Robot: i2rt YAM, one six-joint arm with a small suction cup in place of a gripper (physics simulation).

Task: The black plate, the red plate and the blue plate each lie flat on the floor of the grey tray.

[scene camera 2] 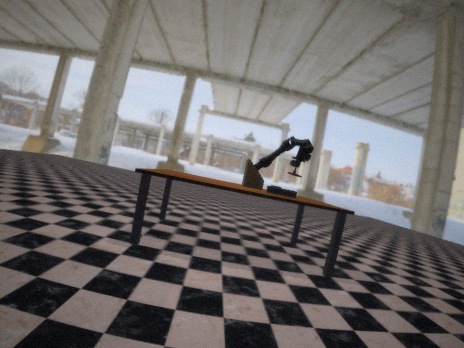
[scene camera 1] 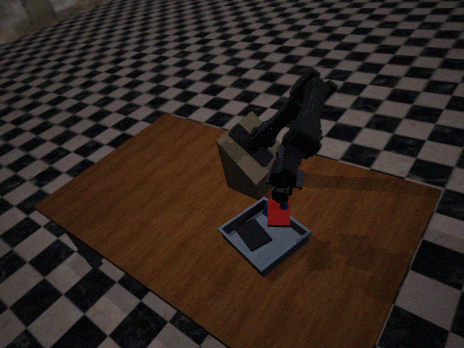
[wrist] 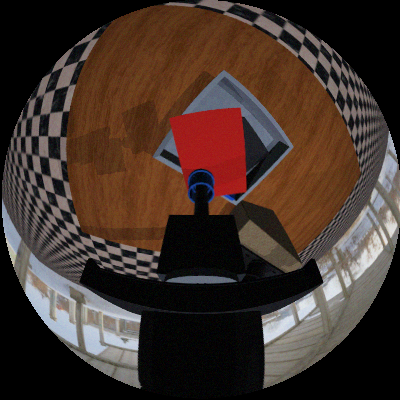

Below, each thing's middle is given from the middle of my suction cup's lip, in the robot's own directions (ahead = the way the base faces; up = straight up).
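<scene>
Red plate (wrist: 213,139): my suction cup is 10 mm above it and 30 mm short of it. Grey tray (scene camera 1: 285,241): 170 mm below my suction cup, 20 mm ahead, 80 mm to the right. Black plate (wrist: 255,150): 190 mm below my suction cup, 30 mm ahead, 130 mm to the right.
</scene>
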